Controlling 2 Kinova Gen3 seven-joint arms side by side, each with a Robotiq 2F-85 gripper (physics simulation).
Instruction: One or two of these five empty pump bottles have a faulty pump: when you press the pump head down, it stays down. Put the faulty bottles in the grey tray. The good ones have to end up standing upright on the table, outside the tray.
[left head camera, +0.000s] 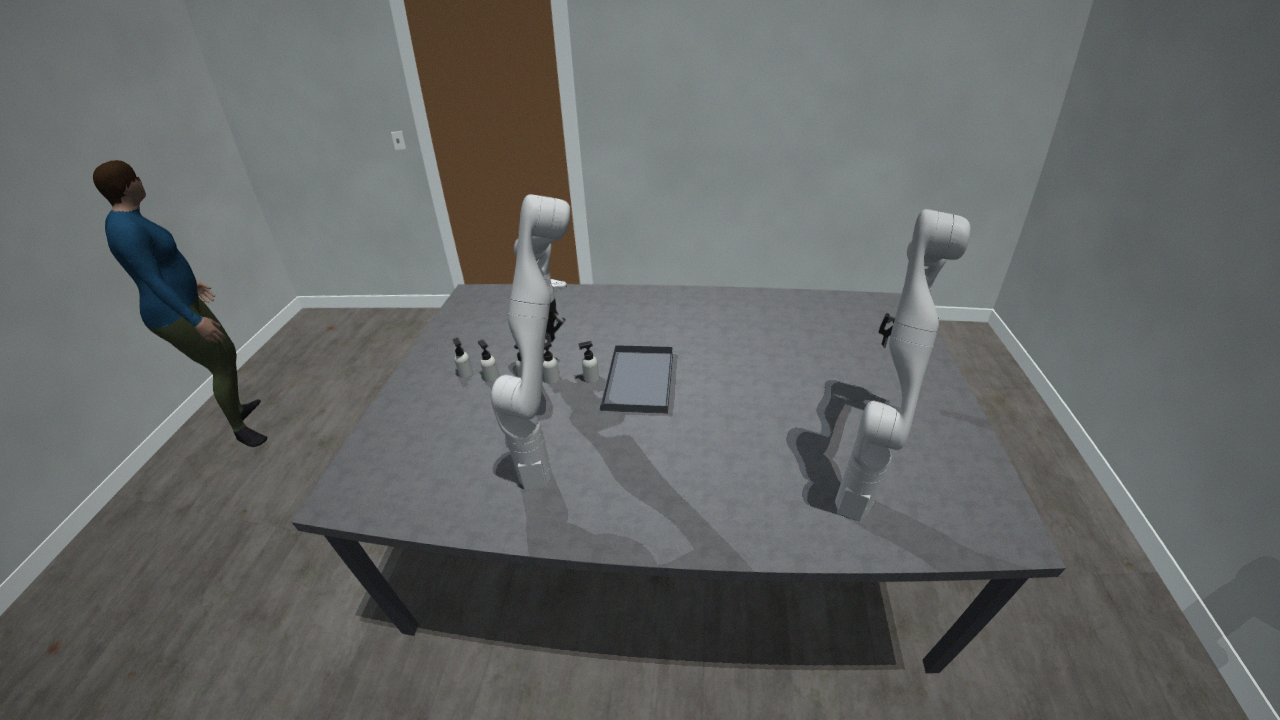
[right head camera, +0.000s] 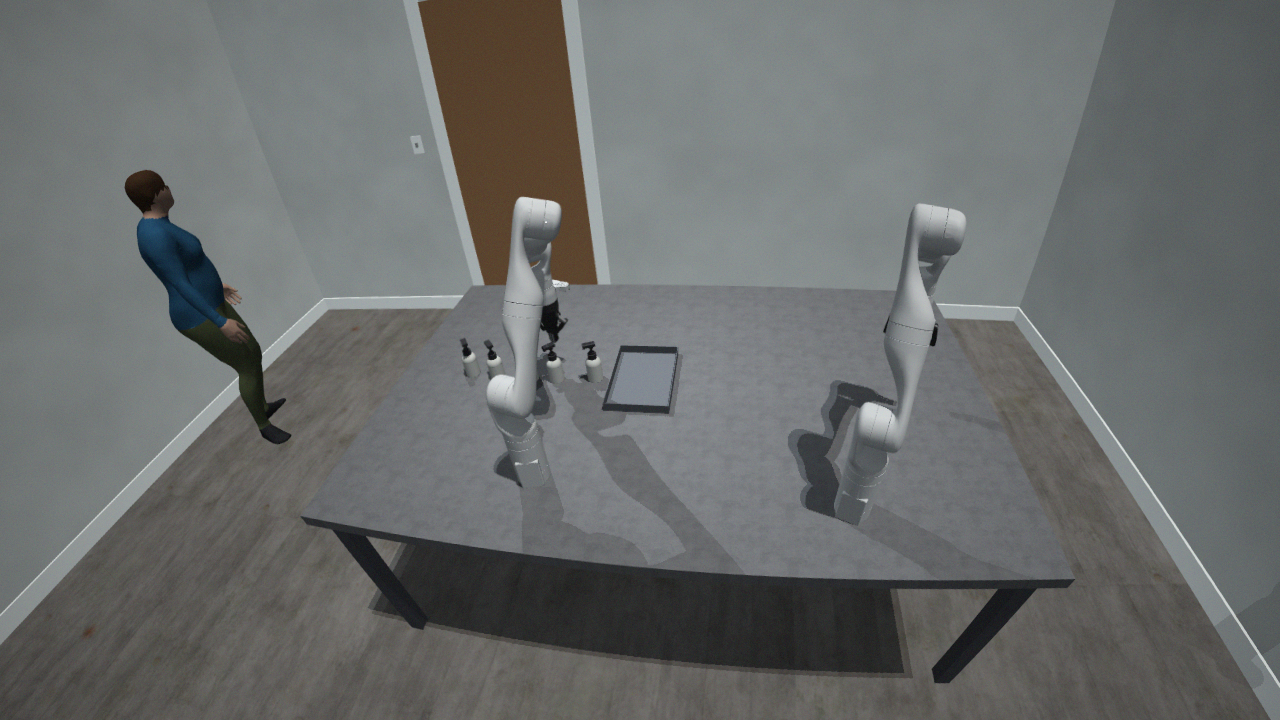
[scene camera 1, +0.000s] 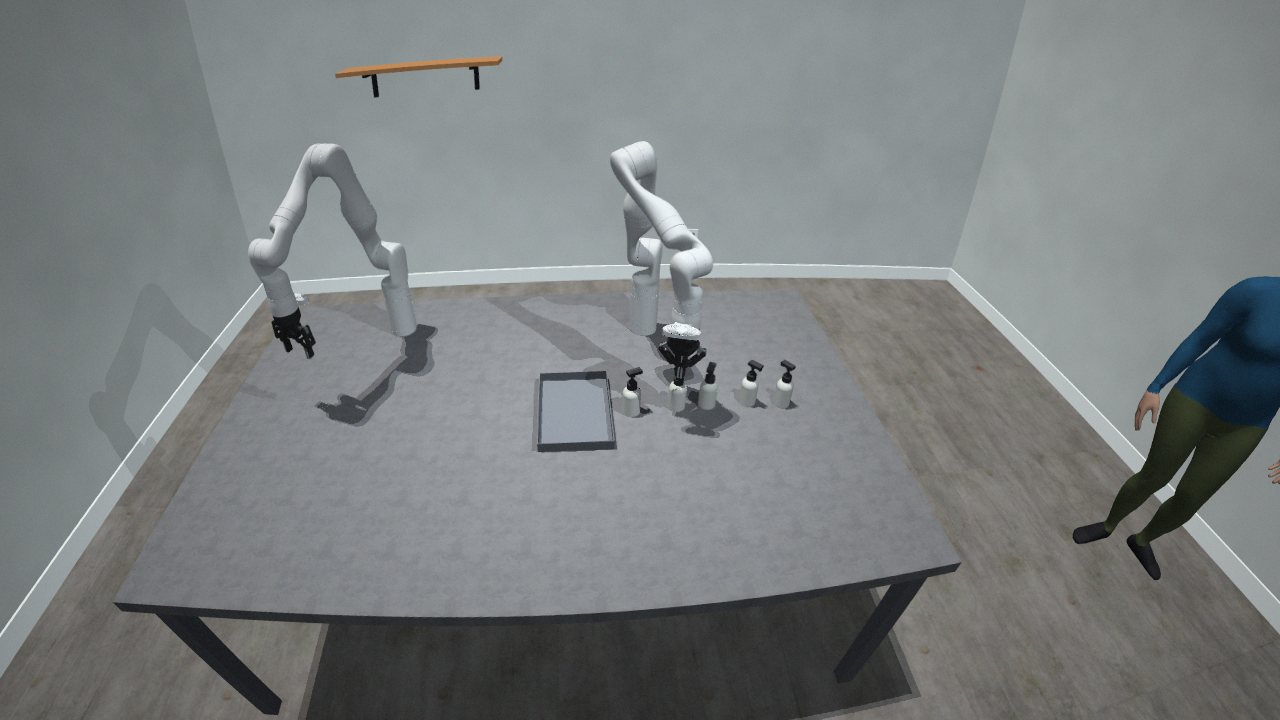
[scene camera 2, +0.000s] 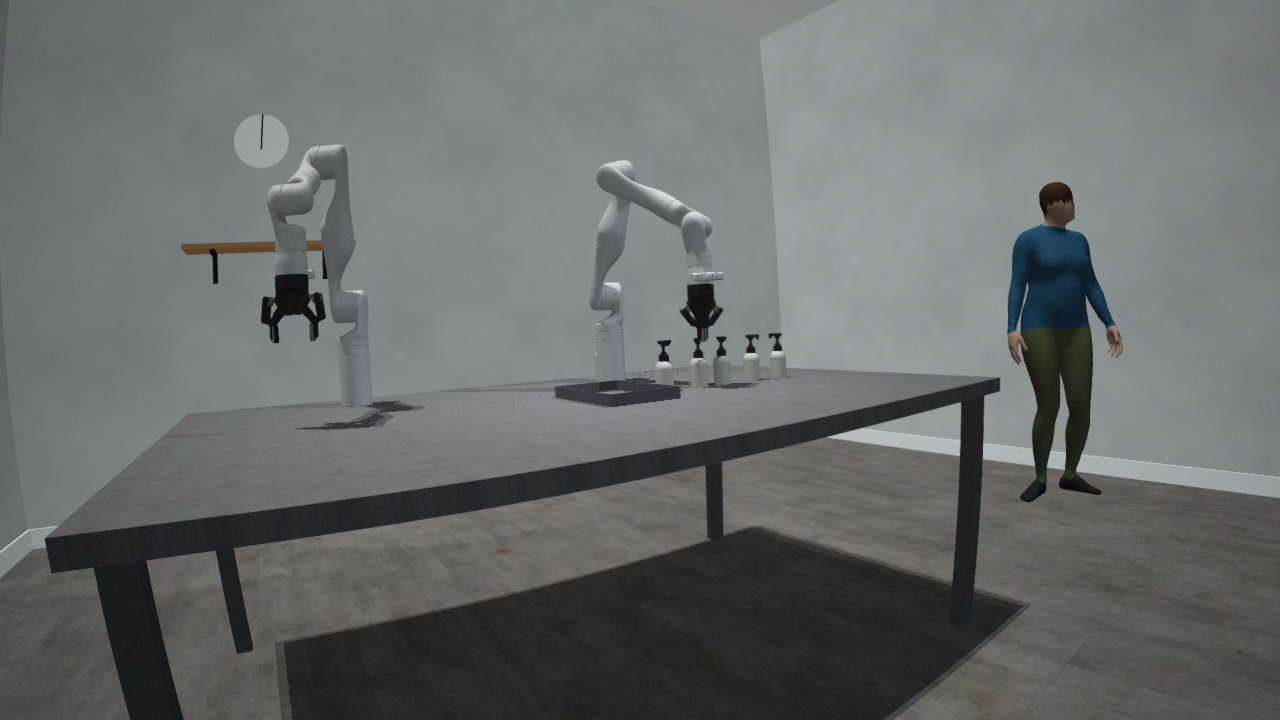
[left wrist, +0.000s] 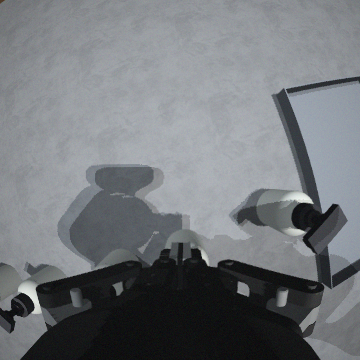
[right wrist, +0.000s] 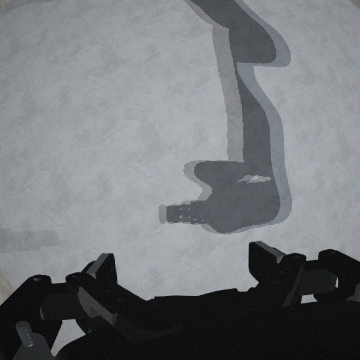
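Pixels of known places: left gripper, fingertip midpoint: (left head camera: 550, 341) (right head camera: 554, 341) (scene camera 1: 679, 376) (scene camera 2: 703, 341) (left wrist: 180, 254); right gripper, fingertip midpoint: (scene camera 1: 300, 354) (scene camera 2: 294, 342) (right wrist: 182, 263); left arm's base, origin of the base link: (left head camera: 535, 475) (right head camera: 534, 474) (scene camera 1: 642, 328); right arm's base, origin of the base link: (left head camera: 852, 504) (right head camera: 852, 508) (scene camera 1: 404, 329) (scene camera 2: 357, 404).
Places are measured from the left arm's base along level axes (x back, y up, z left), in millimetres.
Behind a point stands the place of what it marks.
Five white pump bottles with black heads stand upright in a row beside the grey tray (left head camera: 635, 409) @(x -192, y 11, z -309 mm) (scene camera 1: 577, 445) @(x -483, y 19, z -384 mm) (left wrist: 299, 145) @(x -433, y 16, z -270 mm). The bottle nearest the tray (scene camera 1: 631, 400) @(x -406, y 59, z -205 mm) (scene camera 2: 663, 373) @(x -397, y 53, z -216 mm) (left wrist: 280, 207) @(x -402, y 73, z -182 mm) stands free. My left gripper (scene camera 1: 680, 374) @(x -437, y 130, z -81 mm) (scene camera 2: 702, 335) @(x -437, y 130, z -81 mm) (left wrist: 180, 254) @(x -437, y 130, z -81 mm) is shut, pointing down, its tips at the pump head of the second bottle (scene camera 1: 677, 399) @(x -430, y 45, z -77 mm) (scene camera 2: 699, 373) @(x -423, y 41, z -86 mm); whether they touch it and how low that head sits is hard to tell. The third (scene camera 1: 707, 394) @(x -450, y 56, z 6 mm), fourth (scene camera 1: 750, 389) @(x -484, y 66, z 125 mm) and fifth (scene camera 1: 784, 392) @(x -525, y 60, z 218 mm) bottles stand farther right. My right gripper (scene camera 1: 306, 351) @(x -65, y 193, z -1082 mm) (scene camera 2: 294, 336) @(x -65, y 193, z -1082 mm) (right wrist: 182, 263) @(x -65, y 193, z -1082 mm) is open and empty, high above the table.
The table (scene camera 1: 537, 528) @(x -696, y 0, z -551 mm) (scene camera 2: 501, 452) @(x -659, y 0, z -955 mm) carries both arm bases. My left arm partly hides the row in both head camera views. A person (left head camera: 156, 268) (scene camera 2: 1060, 286) stands on the floor beyond the bottle end of the table. A wall shelf (scene camera 1: 420, 67) hangs behind the arms.
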